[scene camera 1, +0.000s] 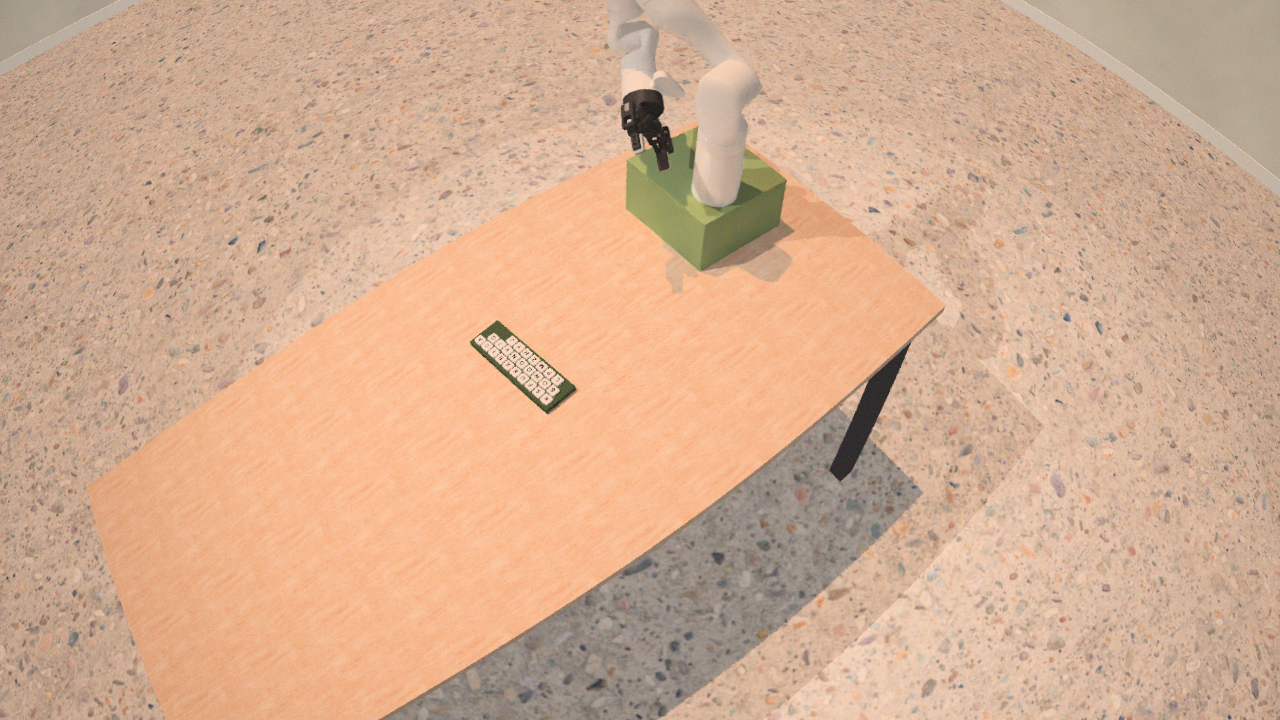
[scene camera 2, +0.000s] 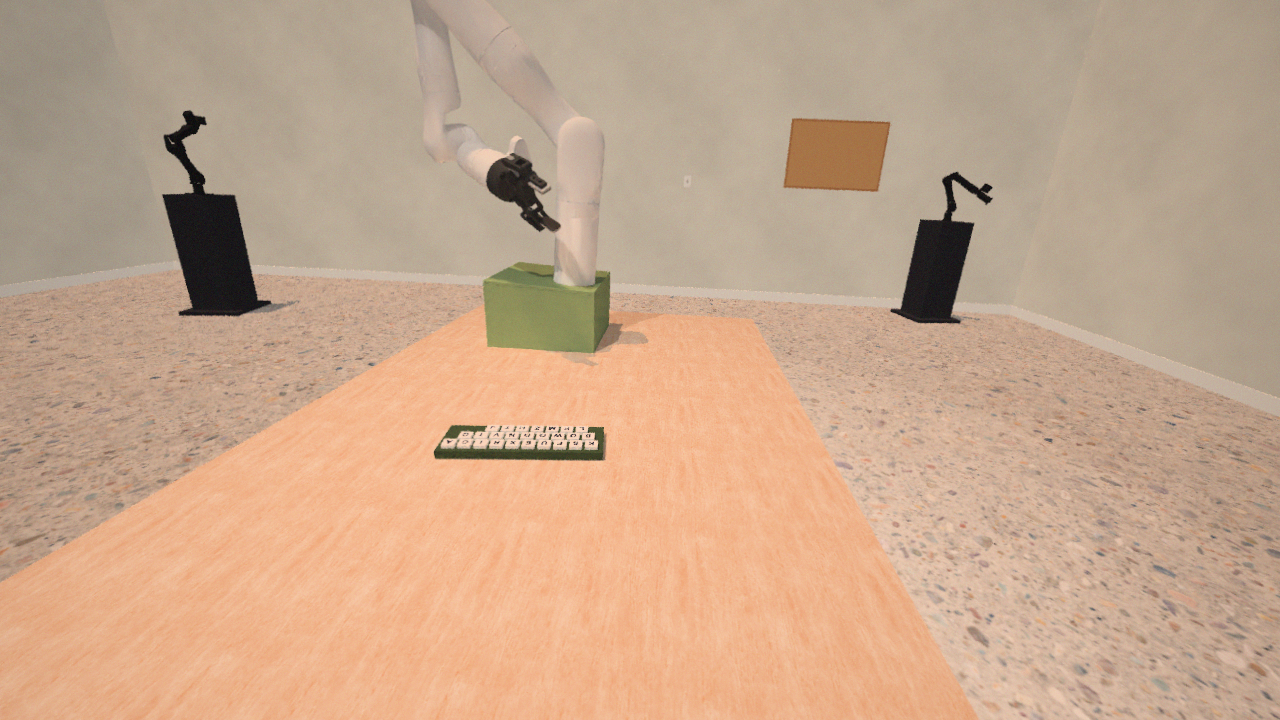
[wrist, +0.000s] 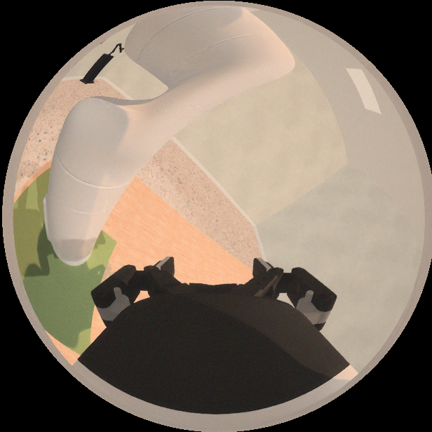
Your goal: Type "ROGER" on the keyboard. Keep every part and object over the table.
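Where they show: gripper, fingertip midpoint: (scene camera 1: 652,161) (scene camera 2: 552,210); arm's base, link origin: (scene camera 1: 714,191) (scene camera 2: 574,281).
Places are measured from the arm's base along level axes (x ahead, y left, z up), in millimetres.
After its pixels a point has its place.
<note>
The keyboard (scene camera 1: 534,374) @[x 490, y -15, z -122 mm] (scene camera 2: 519,454) @[x 523, y -56, z -131 mm] is a dark green slab with rows of pale lettered keys. It lies flat near the middle of the table (scene camera 1: 358,537) @[x 954, y -23, z -139 mm] (scene camera 2: 537,582) @[x 733, y -13, z -139 mm] (wrist: 150,215). The letters appear upside down in scene camera 2, and many are too small to read surely. The keyboard does not show in the wrist view. My gripper (scene camera 1: 650,155) @[x 160, y -33, z 157 mm] (scene camera 2: 547,207) @[x 160, y -33, z 157 mm] (wrist: 213,266) is open and empty. It is raised high near the arm's base, well away from the keyboard and tilted.
The arm stands on a green block (scene camera 1: 662,219) @[x 69, y -72, z -82 mm] (scene camera 2: 537,313) @[x 69, y -76, z -57 mm] (wrist: 60,300) at the table's far end. Beyond the table, two black pedestals (scene camera 2: 210,255) (scene camera 2: 935,268) carry small black arms. An orange-brown board (scene camera 2: 836,154) hangs on the wall.
</note>
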